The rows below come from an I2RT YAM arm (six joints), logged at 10 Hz.
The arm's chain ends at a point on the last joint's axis. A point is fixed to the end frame.
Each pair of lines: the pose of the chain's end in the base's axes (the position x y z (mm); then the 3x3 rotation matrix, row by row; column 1 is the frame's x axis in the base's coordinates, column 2 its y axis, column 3 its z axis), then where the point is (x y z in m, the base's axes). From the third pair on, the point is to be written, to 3 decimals.
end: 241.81 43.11 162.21; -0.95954 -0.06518 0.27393; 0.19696 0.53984 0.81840; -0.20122 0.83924 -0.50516
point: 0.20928 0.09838 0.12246
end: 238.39 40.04 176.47; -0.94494 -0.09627 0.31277; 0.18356 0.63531 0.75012; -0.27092 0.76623 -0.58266
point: 0.20882 0.09065 0.12896
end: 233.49 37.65 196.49; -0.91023 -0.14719 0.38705; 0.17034 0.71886 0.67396; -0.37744 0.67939 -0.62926
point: 0.210 0.083 0.141
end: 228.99 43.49 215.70; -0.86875 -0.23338 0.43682; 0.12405 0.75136 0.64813; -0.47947 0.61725 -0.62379
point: 0.210 0.085 0.156
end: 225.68 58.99 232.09; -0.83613 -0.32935 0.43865; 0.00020 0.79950 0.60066; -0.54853 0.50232 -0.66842
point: 0.209 0.092 0.166
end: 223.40 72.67 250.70; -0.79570 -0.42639 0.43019; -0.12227 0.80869 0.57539; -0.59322 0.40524 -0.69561
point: 0.208 0.098 0.181
